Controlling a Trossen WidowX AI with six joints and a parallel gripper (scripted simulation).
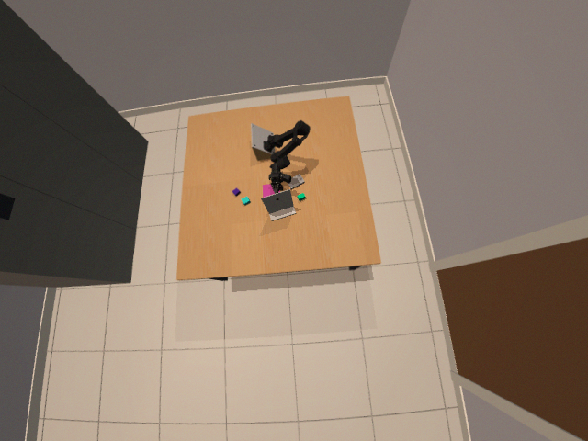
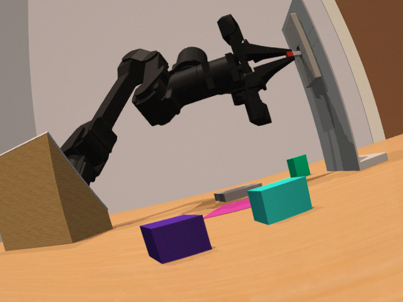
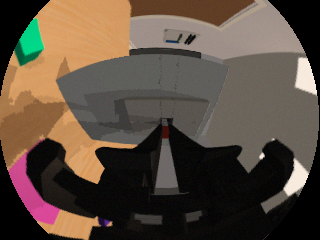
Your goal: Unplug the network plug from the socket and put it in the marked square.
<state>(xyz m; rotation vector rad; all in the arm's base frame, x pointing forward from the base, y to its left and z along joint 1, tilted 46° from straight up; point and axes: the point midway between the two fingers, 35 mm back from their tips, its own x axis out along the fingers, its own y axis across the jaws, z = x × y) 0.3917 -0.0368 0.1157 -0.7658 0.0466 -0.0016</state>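
The magenta marked square is 12 cm behind my gripper tip, 6 cm to the right of it and 20 cm below it. Round my gripper tip: green block (5 cm behind, 14 cm to the left, 18 cm below); grey network plug (right at my gripper tip); grey upright panel (3 cm ahead, 1 cm to the left, 7 cm below).
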